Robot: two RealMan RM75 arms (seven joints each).
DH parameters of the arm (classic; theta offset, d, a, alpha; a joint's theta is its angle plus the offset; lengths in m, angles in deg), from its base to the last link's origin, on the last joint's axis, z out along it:
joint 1: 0 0.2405 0 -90
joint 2: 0 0 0 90
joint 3: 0 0.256 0 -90
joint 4: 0 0 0 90
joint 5: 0 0.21 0 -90
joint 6: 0 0 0 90
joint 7: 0 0.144 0 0
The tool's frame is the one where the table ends.
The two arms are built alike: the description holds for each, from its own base.
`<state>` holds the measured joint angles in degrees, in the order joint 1, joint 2, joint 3, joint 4, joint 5, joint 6, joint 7, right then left.
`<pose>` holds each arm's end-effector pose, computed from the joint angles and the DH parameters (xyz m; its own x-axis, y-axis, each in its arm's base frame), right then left.
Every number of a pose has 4 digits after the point.
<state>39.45 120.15 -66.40 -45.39 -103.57 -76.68 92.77 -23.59 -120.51 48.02 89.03 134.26 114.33 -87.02</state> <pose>0.1535 0.3750 -0.0416 0.8833 -0.2402 -0.4027 -0.2982 -0.9505 -0.0872 -0.2208 0.2860 0.0885 0.9957 0.0343 -0.0857 0.0188 -0.9843 -0.1752</pose>
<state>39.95 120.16 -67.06 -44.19 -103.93 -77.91 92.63 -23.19 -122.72 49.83 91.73 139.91 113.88 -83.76</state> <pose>0.1537 0.3701 -0.0471 0.8888 -0.2478 -0.3855 -0.2888 -0.9560 -0.0515 -0.2216 0.2830 0.0796 0.9849 -0.0076 -0.1732 -0.0363 -0.9859 -0.1632</pose>
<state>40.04 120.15 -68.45 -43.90 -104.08 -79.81 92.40 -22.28 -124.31 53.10 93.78 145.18 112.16 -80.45</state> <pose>0.1527 0.3624 -0.0519 0.8990 -0.2424 -0.3648 -0.2634 -0.9647 -0.0081 -0.2239 0.2816 0.0707 0.9618 -0.0594 -0.2674 -0.1009 -0.9844 -0.1441</pose>
